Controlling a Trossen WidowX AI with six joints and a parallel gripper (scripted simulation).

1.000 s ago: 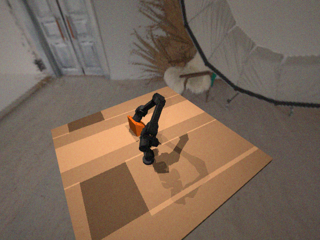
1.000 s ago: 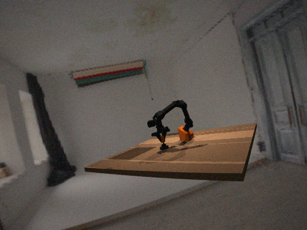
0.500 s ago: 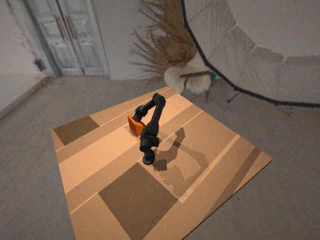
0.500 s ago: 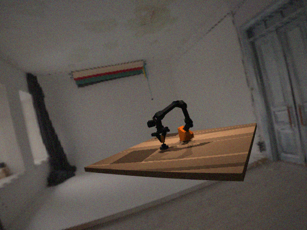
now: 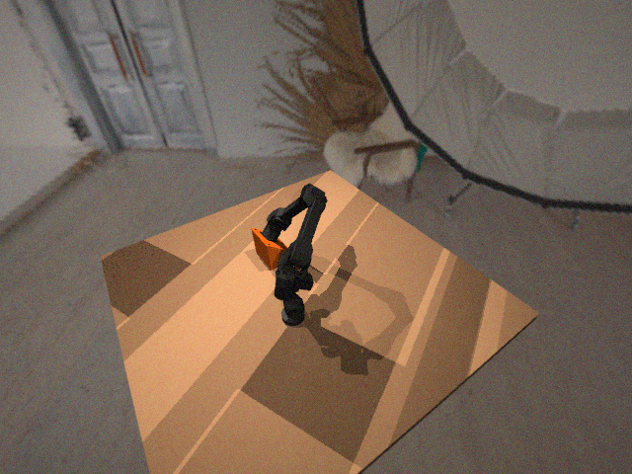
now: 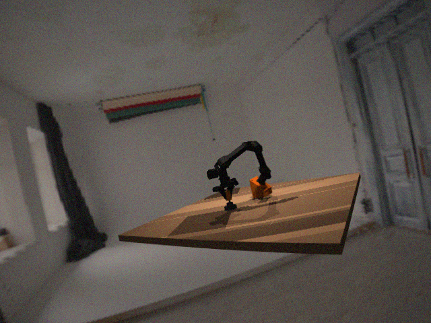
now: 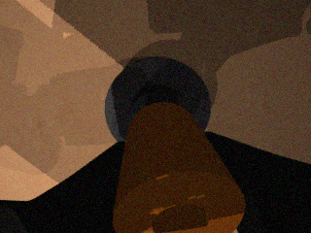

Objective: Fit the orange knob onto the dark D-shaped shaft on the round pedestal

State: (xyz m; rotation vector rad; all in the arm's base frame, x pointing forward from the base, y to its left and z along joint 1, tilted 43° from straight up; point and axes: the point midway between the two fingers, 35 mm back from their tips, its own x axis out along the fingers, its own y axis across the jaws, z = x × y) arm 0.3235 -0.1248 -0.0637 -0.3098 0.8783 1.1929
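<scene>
Now: gripper tip 20 mm below the orange knob. From my gripper tip the other things lie so: pedestal 40 mm below.
</scene>
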